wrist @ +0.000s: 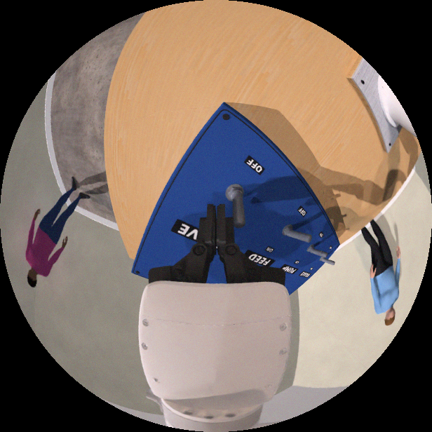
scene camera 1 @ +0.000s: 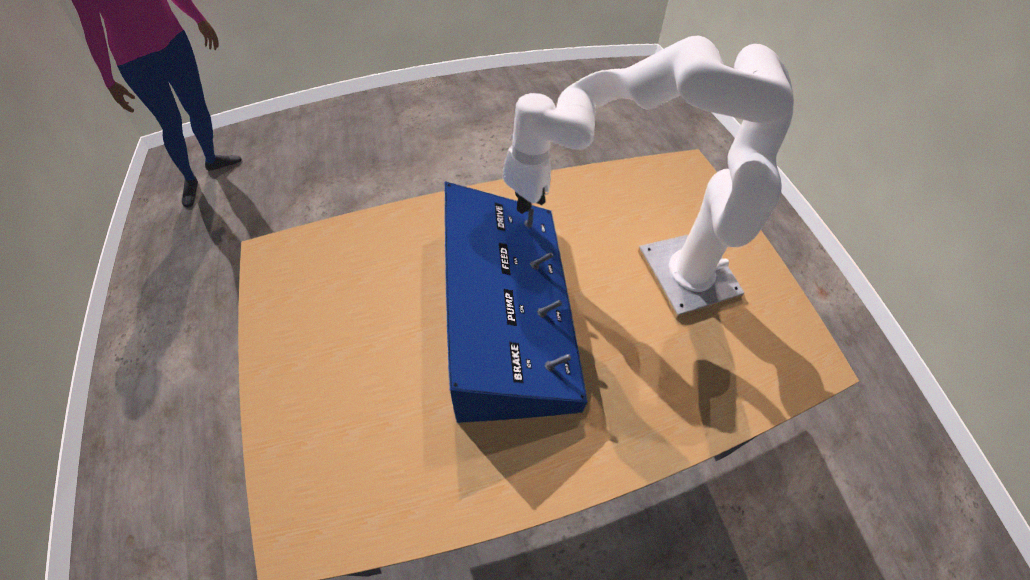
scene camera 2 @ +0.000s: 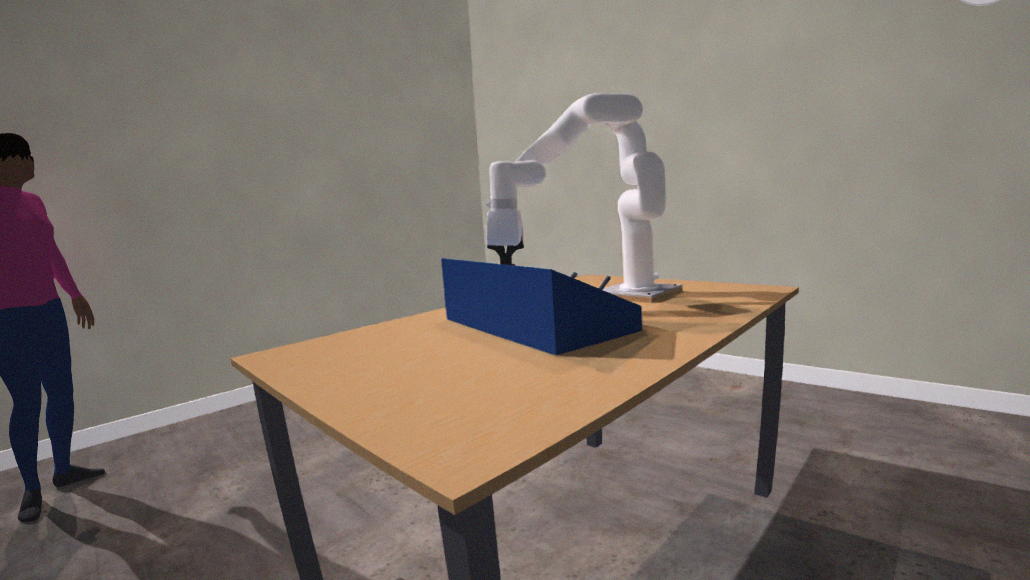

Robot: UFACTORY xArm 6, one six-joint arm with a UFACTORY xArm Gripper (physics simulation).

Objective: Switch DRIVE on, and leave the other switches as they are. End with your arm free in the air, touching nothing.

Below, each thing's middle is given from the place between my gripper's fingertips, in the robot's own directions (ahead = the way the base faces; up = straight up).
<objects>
The blue switch panel [scene camera 1: 500, 343] is 90 mm ahead of my hand, 180 mm to the left of it and 40 mm below it.
</objects>
